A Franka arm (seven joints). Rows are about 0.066 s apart.
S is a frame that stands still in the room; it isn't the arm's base.
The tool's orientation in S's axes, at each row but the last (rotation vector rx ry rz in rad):
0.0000, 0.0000, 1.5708
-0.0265, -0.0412, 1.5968
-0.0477, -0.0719, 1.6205
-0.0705, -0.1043, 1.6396
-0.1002, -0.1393, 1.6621
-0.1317, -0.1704, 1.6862
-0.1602, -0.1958, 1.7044
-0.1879, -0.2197, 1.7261
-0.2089, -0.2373, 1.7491
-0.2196, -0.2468, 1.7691
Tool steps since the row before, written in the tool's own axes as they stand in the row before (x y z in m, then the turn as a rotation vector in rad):
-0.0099, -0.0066, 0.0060, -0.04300, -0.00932, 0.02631
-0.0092, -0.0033, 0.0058, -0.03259, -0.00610, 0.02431
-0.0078, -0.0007, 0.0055, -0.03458, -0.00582, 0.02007
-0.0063, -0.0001, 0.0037, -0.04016, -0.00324, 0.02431
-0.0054, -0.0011, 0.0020, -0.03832, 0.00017, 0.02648
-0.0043, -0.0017, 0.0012, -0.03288, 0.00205, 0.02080
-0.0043, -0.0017, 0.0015, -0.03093, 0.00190, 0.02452
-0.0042, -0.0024, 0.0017, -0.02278, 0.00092, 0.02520
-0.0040, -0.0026, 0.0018, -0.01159, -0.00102, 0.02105
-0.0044, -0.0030, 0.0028, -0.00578, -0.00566, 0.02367
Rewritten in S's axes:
0.0066, -0.0099, 0.0060, 0.00932, -0.04300, 0.02631
0.0033, -0.0092, 0.0059, 0.00591, -0.03266, 0.02426
0.0007, -0.0078, 0.0054, 0.00605, -0.03459, 0.01999
0.0001, -0.0064, 0.0036, 0.00343, -0.04044, 0.02382
0.0013, -0.0053, 0.0020, -0.00042, -0.03899, 0.02548
0.0020, -0.0041, 0.0014, -0.00186, -0.03361, 0.01962
0.0019, -0.0041, 0.0018, -0.00280, -0.03180, 0.02329
0.0026, -0.0038, 0.0023, -0.00338, -0.02363, 0.02419
0.0027, -0.0035, 0.0025, -0.00254, -0.01211, 0.02063
0.0029, -0.0038, 0.0036, -0.00014, -0.00560, 0.02438

